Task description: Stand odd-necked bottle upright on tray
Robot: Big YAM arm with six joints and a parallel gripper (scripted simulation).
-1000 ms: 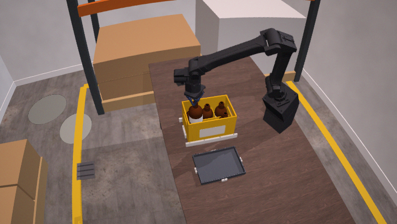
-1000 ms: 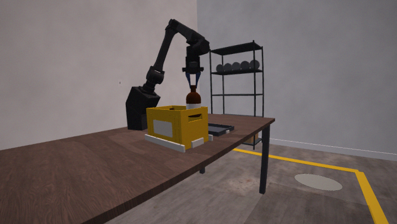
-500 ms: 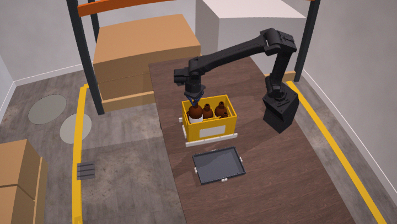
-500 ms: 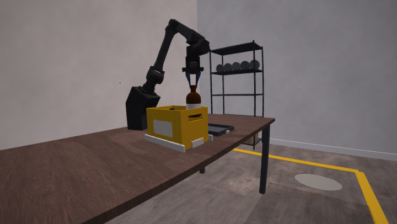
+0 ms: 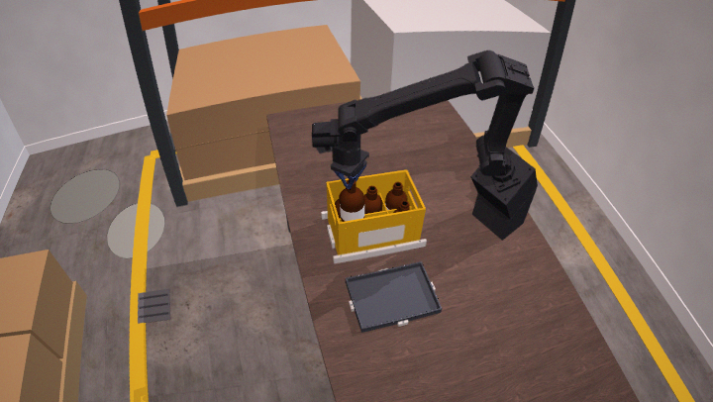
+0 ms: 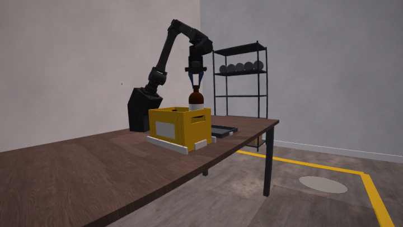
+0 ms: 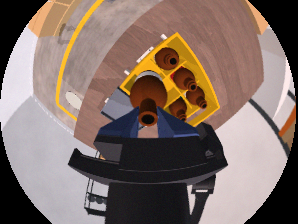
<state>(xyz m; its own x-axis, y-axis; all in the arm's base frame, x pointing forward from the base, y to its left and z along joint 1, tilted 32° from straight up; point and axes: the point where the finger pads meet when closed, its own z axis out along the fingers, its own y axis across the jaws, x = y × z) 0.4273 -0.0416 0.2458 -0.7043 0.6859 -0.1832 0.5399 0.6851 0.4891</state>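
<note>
My hand is 70 mm above the glass bottle. Round my hand: dark tray (110 mm behind, 220 mm to the left, 270 mm below); yellow crate (80 mm behind, 50 mm to the right, 200 mm below).
</note>
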